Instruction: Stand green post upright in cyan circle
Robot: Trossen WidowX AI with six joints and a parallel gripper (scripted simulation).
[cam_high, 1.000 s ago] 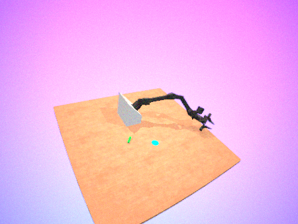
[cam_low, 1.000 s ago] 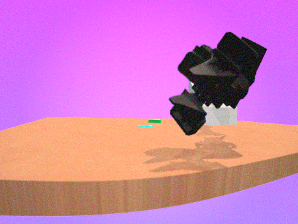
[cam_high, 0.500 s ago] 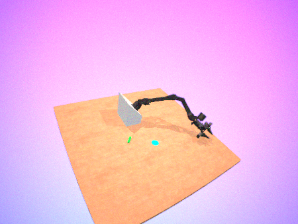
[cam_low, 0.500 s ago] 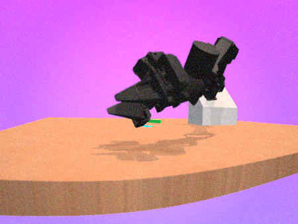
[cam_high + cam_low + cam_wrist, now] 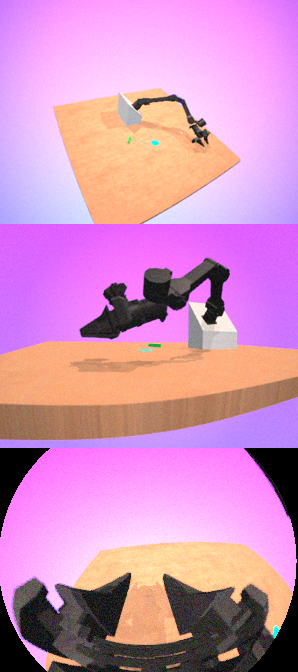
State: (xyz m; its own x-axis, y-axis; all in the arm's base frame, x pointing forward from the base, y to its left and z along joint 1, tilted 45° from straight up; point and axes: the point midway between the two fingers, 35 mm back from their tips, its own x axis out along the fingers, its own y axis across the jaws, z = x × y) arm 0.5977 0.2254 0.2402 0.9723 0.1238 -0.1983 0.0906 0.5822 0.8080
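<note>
Now: gripper tip 500 mm to the left of the green post, 410 mm past it and 60 mm above it. Round my gripper tip: cyan circle 320 mm to the right, 290 mm behind, 70 mm below.
</note>
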